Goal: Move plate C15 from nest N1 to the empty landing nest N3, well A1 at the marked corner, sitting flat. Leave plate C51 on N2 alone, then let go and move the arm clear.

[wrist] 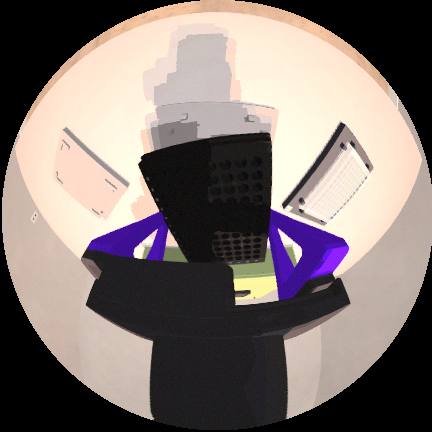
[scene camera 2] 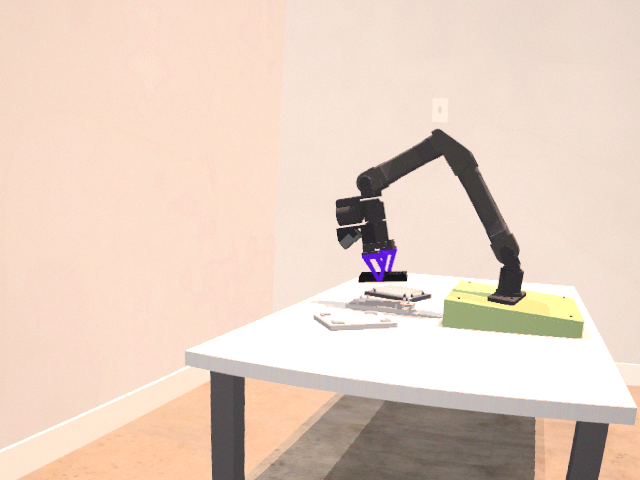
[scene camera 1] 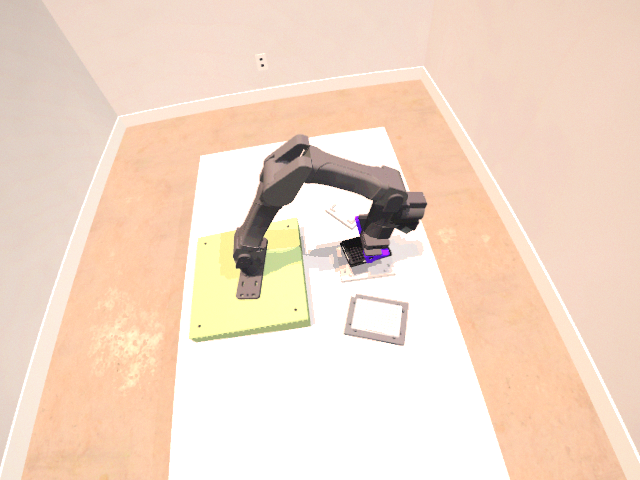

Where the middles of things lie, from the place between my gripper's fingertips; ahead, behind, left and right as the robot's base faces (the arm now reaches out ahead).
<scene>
The grey nest (scene camera 1: 383, 267) is 7 cm below my hand. From my hand the other things lie so: black perforated plate (wrist: 214, 193): 1 cm above; then grey-framed white plate (scene camera 1: 371, 316): 18 cm to the right, 6 cm below, 3 cm ahead.
</scene>
